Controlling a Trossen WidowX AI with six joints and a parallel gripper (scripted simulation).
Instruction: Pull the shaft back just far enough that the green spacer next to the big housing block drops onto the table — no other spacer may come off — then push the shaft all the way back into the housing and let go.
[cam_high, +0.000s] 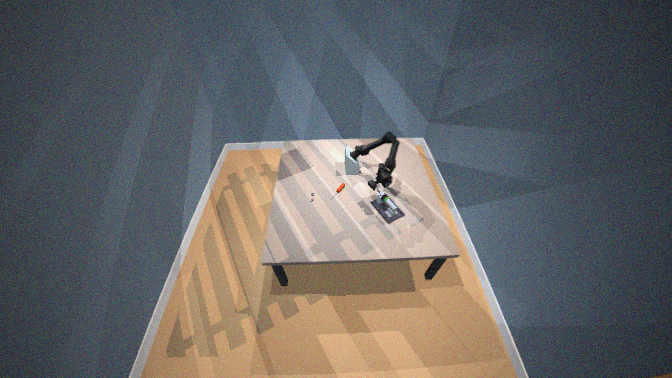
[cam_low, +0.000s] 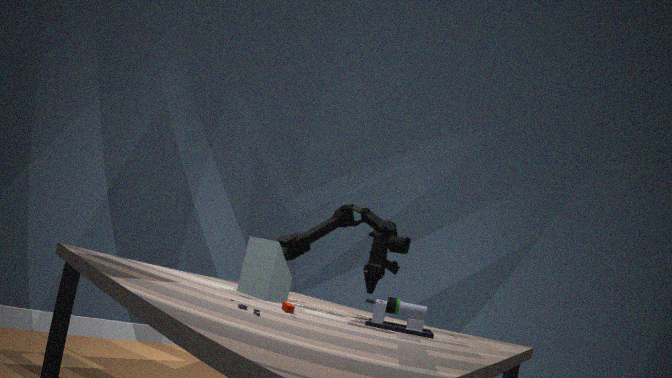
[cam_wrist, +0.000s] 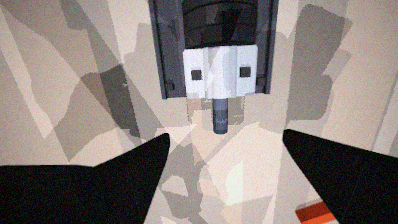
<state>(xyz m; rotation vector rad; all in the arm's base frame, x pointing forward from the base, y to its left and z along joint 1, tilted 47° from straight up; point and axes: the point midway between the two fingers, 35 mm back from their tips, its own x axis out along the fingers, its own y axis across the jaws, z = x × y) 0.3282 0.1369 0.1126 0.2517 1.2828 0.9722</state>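
My gripper tip is 70 mm short of the dark blue shaft, 40 mm to the right of it and 30 mm above it. The rest, counted from my gripper tip: green spacer 90 mm ahead, 50 mm to the left, 30 mm below; then dark spacer 70 mm ahead, 40 mm to the left, 30 mm below; then red-handled screwdriver 310 mm to the right, 100 mm below, 70 mm behind.
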